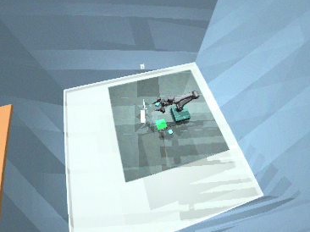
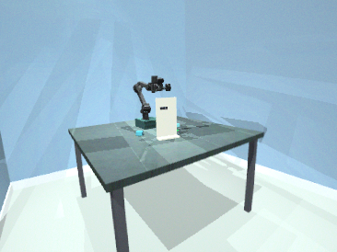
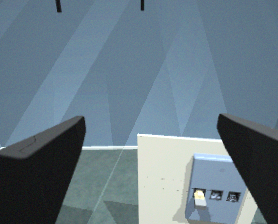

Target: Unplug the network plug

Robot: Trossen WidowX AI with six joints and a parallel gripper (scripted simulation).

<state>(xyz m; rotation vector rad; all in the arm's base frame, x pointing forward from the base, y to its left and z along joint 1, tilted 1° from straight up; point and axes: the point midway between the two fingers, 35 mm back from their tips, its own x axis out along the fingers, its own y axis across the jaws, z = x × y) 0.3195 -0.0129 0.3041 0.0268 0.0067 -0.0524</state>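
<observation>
The pale yellow network plug lies 15 cm below my gripper tip, 8 cm to the right of it and 7 cm ahead of it. Round my gripper tip: upright panel (24 cm below, 9 cm to the right, 9 cm ahead); green marked square (38 cm below, 9 cm to the left, 8 cm behind).
</observation>
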